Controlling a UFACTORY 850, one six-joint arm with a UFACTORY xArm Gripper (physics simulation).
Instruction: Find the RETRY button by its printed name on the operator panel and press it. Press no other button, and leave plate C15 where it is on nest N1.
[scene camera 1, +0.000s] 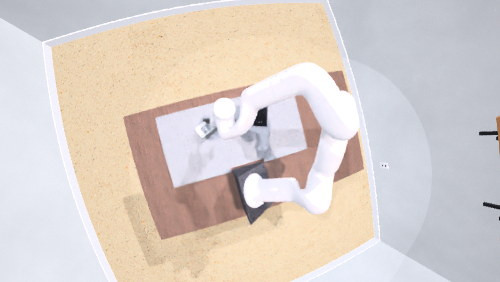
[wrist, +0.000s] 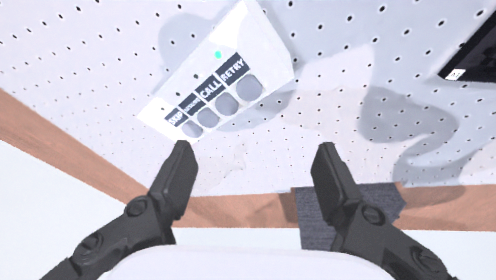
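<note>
The white operator panel (scene camera 1: 205, 129) (wrist: 200, 65) lies slanted on the pegboard. In the wrist view its labels read SKIP, RESUME, CALL and RETRY. The RETRY button (wrist: 249, 88) is the round grey one at the panel's upper right end, under its printed name. A small light (wrist: 218, 54) above the RETRY label glows green. My gripper (wrist: 253, 154) is open and empty, its fingers wide apart, above the board and apart from the panel. Plate C15 and nest N1 cannot be made out by name in these views.
A black unit (scene camera 1: 261, 117) (wrist: 475, 60) with a small white tag stands on the grey pegboard (scene camera 1: 187, 167) (wrist: 125, 145), right of the panel. A dark base plate (scene camera 1: 251, 215) (wrist: 315, 220) lies at the brown table's (scene camera 1: 150, 210) edge. The arm passes over the board.
</note>
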